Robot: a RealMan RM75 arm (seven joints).
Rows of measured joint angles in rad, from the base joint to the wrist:
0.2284 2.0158 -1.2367 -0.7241 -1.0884 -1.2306 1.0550
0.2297 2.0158 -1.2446 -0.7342 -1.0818 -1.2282 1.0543
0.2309 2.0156 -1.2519 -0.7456 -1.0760 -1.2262 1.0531
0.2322 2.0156 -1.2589 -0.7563 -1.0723 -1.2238 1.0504
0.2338 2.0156 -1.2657 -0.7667 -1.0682 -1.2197 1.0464
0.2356 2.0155 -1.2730 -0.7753 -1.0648 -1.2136 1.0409
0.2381 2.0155 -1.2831 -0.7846 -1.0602 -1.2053 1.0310
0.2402 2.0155 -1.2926 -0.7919 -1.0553 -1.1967 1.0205
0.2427 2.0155 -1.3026 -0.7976 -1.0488 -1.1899 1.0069
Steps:
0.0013 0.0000 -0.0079 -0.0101 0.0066 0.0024 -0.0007
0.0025 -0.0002 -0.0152 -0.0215 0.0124 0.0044 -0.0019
0.0038 -0.0002 -0.0222 -0.0322 0.0161 0.0068 -0.0046
0.0054 -0.0002 -0.0290 -0.0426 0.0202 0.0109 -0.0086
0.0072 -0.0003 -0.0363 -0.0512 0.0236 0.0170 -0.0141
0.0097 -0.0003 -0.0464 -0.0605 0.0282 0.0253 -0.0240
0.0118 -0.0003 -0.0559 -0.0678 0.0331 0.0339 -0.0345
0.0143 -0.0003 -0.0659 -0.0735 0.0396 0.0407 -0.0481

